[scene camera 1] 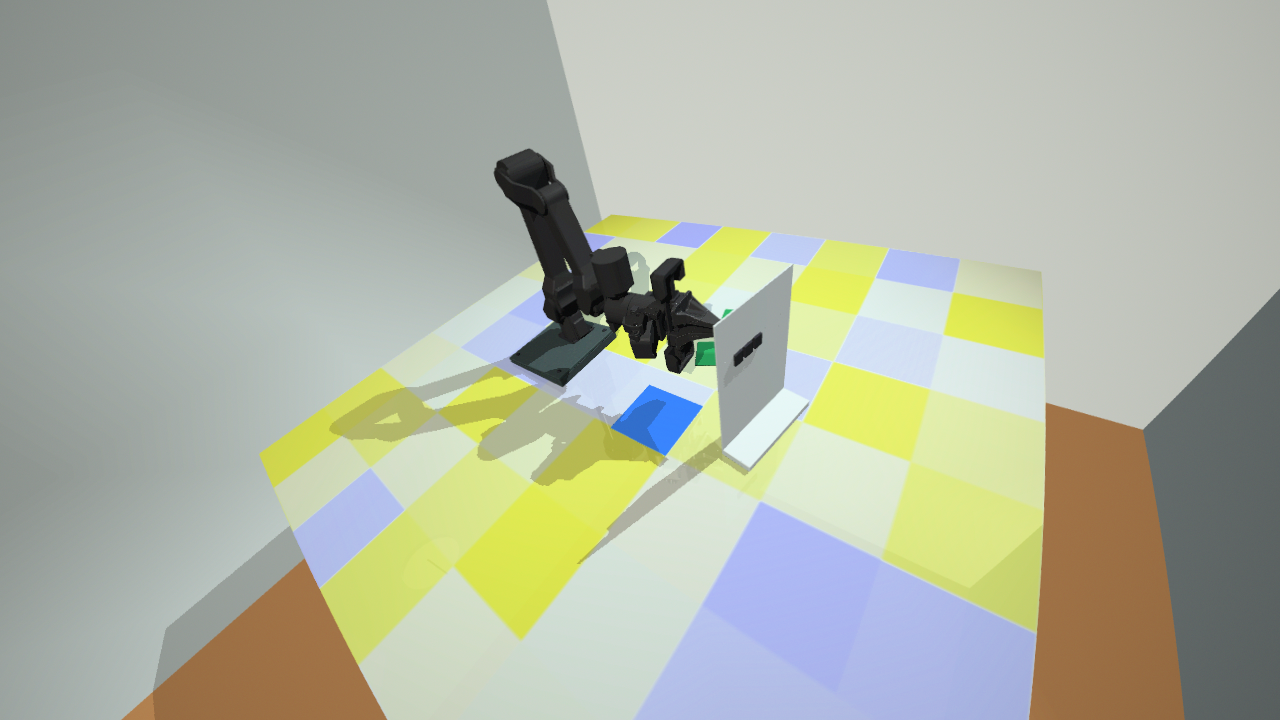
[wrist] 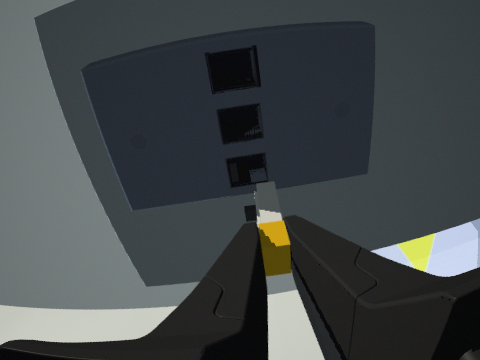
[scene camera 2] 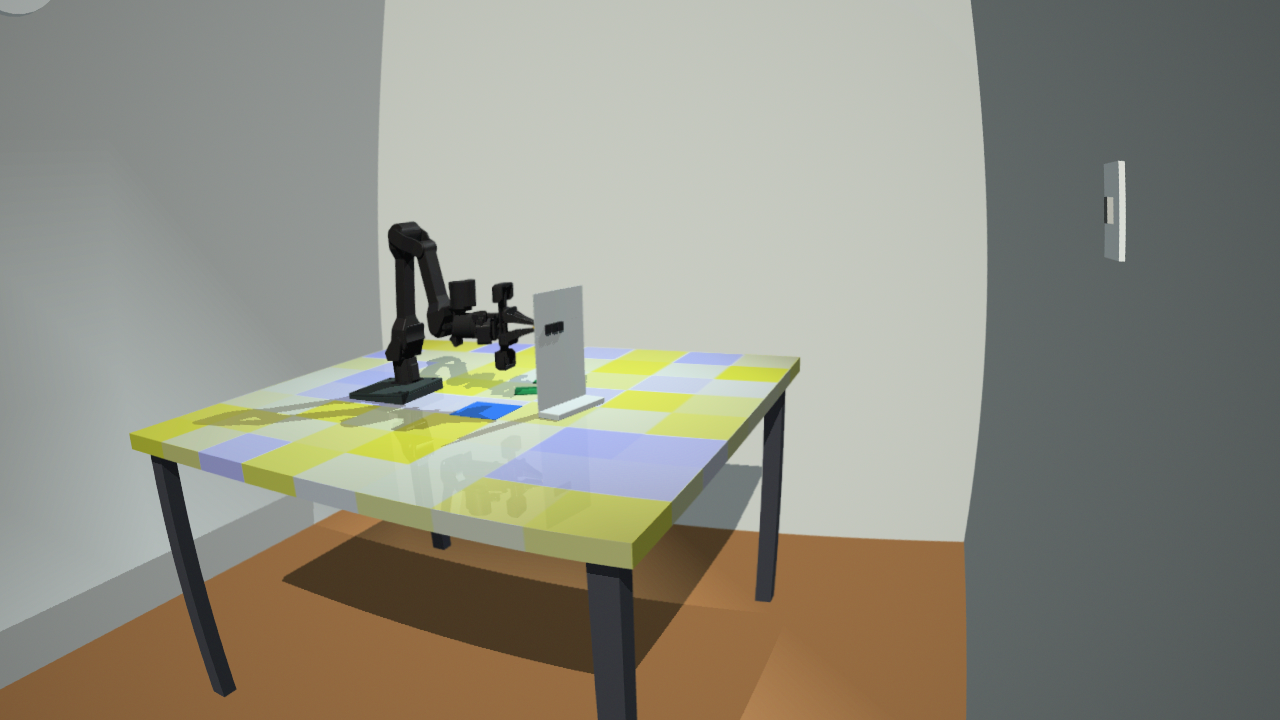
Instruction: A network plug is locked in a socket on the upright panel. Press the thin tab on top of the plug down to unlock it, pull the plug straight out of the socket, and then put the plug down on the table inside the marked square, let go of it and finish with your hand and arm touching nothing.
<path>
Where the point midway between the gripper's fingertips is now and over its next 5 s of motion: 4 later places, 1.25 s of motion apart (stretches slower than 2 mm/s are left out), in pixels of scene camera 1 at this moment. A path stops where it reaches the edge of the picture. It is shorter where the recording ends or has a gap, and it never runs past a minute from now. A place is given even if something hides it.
My gripper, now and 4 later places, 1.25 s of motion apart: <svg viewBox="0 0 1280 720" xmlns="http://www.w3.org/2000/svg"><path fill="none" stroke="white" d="M724 329L712 325L703 304L689 339L653 391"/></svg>
</path>
